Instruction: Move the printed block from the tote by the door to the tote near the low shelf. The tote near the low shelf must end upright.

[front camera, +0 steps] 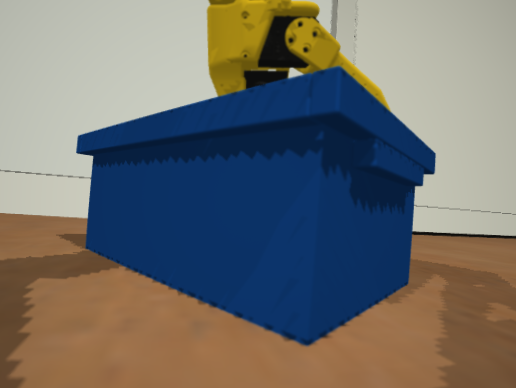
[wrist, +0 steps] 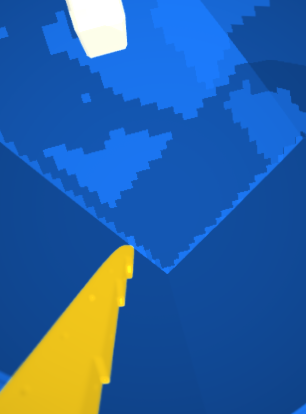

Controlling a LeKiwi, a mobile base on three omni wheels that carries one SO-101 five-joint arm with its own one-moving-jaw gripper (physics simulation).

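Frame: origin at the arm's base, x down, y left, z ahead, level; metres.
Where they show: hand, tool point: (front camera: pixel 253 162) (wrist: pixel 133 257).
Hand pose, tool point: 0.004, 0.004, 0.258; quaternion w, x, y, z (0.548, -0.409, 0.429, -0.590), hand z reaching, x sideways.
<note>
Each offset is from my tool point to the centre of the thing, as dx, dy, dz. Level surfaces: height alone.
The blue tote @(+0.030, +0.015, +0.083) (front camera: pixel 200 200) (wrist: pixel 240 345) stands upright on the floor, filling much of the front view. The white block @(+0.072, +0.027, +0.124) (wrist: pixel 102 30) lies on the tote's inner floor, at the upper left of the wrist view and partly cut off by the picture's top edge. My gripper (wrist: pixel 129 250) is open and empty. One yellow notched jaw shows in the wrist view, its tip inside the tote and apart from the block; the other jaw is out of that picture. In the front view the jaws reach down behind the rim, which hides their tips. The other tote does not show.
The yellow arm (front camera: pixel 230 37) reaches over the tote's rim. Brown floor @(dx +0.090) (front camera: pixel 150 345) lies around the tote. A pale wall (front camera: pixel 100 65) stands behind it, with a vertical trim strip behind the arm. The tote's corner and side walls surround the jaw.
</note>
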